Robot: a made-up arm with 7 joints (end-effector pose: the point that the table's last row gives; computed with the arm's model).
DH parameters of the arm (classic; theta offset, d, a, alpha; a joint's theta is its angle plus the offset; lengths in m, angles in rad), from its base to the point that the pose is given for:
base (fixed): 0 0.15 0 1.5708
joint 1: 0 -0.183 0.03 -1.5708
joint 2: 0 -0.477 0.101 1.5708
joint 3: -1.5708 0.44 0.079 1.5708
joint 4: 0 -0.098 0.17 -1.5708
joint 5: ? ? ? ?
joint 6: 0 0.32 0.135 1.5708
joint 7: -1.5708 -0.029 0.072 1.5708
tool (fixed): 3.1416 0.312 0 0
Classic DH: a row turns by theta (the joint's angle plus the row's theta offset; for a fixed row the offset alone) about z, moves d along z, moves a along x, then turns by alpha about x.
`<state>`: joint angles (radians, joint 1 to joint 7).
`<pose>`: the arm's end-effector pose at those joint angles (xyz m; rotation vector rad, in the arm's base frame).
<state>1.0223 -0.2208 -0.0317 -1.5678 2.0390 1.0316 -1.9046</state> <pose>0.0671 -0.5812 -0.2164 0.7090 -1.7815 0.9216</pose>
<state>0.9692 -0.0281 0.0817 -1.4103 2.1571 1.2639 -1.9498</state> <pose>0.0415 -0.5038 -0.1709 0.2346 -1.8275 1.0760</pose>
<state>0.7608 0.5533 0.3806 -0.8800 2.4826 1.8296 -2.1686</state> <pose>0.1322 -0.2626 -0.3470 -1.0310 -1.8721 1.3001</pose>
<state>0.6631 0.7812 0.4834 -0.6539 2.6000 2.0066 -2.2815</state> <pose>0.2338 -0.1793 -0.5034 -1.4183 -1.9448 1.2037</pose>
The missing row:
joint 5: 0 -0.139 -0.119 -1.5708
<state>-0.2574 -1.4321 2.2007 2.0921 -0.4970 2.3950 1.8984</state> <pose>-0.4024 -0.1408 0.2808 0.8537 1.8941 -0.7388</pose>
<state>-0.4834 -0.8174 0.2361 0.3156 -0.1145 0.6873 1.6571</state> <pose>-0.3131 -0.1774 -0.6121 -0.6230 -1.3706 -0.7128</pose>
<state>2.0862 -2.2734 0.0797 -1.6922 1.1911 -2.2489 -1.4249</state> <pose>0.8491 0.5093 -0.3630 -2.8083 -0.9059 -0.7804</pose>
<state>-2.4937 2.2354 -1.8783 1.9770 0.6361 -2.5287 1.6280</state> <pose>-0.4776 0.4372 0.2776 0.1507 2.5468 1.1179</pose>
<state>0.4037 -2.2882 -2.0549 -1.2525 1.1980 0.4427 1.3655</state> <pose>0.0398 0.2223 -0.4850 0.6125 -0.5538 2.5920</pose>
